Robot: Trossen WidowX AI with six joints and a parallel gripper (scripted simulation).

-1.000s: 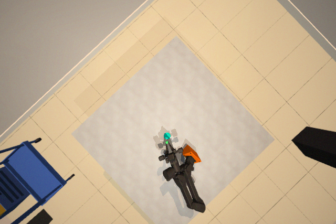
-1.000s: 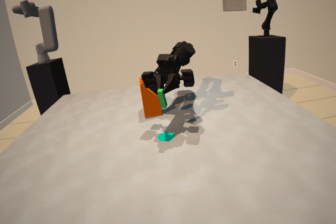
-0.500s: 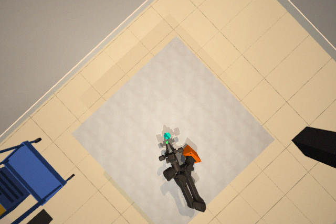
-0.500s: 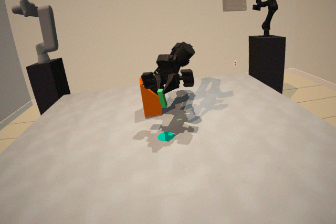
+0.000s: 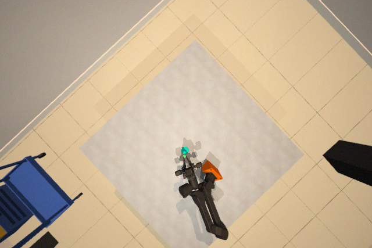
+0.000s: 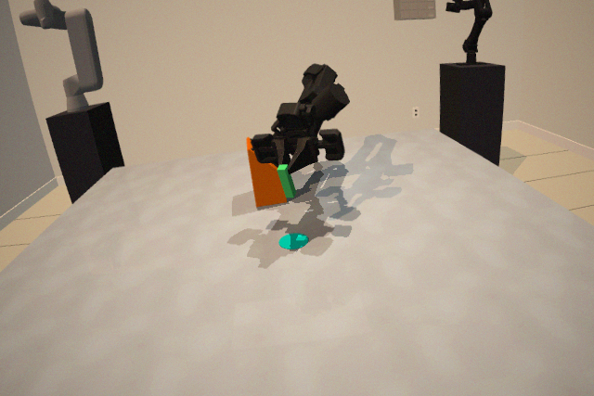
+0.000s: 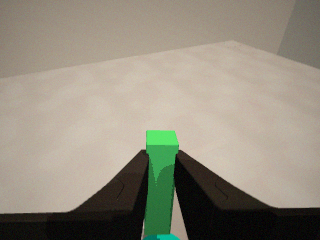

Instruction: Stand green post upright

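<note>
My gripper tip is 1 cm past the cyan circle and 15 cm above it. Also, from my gripper tip: green post 2 cm below.
</note>
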